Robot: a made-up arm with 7 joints.
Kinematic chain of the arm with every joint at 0, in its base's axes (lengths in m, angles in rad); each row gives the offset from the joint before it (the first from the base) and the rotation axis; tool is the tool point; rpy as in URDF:
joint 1: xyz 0 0 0.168 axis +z
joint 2: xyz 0 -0.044 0.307 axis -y
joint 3: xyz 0 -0.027 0.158 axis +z
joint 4: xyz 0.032 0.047 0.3 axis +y
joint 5: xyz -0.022 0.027 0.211 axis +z
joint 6: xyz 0 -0.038 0.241 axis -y
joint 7: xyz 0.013 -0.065 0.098 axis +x
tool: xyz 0 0 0 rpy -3.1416 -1.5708 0
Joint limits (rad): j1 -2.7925..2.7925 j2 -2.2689..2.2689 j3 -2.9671..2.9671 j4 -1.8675..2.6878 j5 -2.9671..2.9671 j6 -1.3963..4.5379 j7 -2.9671..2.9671
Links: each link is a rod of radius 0.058 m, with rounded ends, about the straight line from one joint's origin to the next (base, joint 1, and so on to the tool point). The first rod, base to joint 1, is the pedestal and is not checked.
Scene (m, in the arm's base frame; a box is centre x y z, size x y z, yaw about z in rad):
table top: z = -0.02
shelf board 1: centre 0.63 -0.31 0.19 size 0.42 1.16 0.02 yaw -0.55
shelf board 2: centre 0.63 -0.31 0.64 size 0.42 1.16 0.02 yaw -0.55
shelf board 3: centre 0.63 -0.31 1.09 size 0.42 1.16 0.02 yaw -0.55
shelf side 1: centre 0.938 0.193 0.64 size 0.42 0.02 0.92 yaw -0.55
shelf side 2: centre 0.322 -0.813 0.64 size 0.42 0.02 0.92 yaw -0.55
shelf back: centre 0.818 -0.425 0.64 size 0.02 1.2 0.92 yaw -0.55
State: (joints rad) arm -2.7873 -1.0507 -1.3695 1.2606 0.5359 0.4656 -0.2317
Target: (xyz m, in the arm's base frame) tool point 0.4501 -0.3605 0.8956
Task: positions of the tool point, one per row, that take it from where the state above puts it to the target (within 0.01 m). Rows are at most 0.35 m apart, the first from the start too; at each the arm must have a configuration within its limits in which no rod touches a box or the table.
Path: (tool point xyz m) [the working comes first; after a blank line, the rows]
Joints at the target: -1.0429 -0.0567 0.5080 1.5069 0.7731 0.2324 -0.2317
Straight joint move there: touches shelf side 2.

1: -0.7969 0.1481 0.6958
2: -0.7448 -0.1356 0.7034
3: -0.5579 -0.3864 0.7524
4: -0.2675 -0.5013 0.8260
5: 0.0267 -0.4310 0.8865
6: 0.2169 -0.2175 0.8956
7: 0.2933 -0.2646 0.9116
8: 0.3720 -0.3125 0.9118
9: 0.4501 -0.3605 0.8956

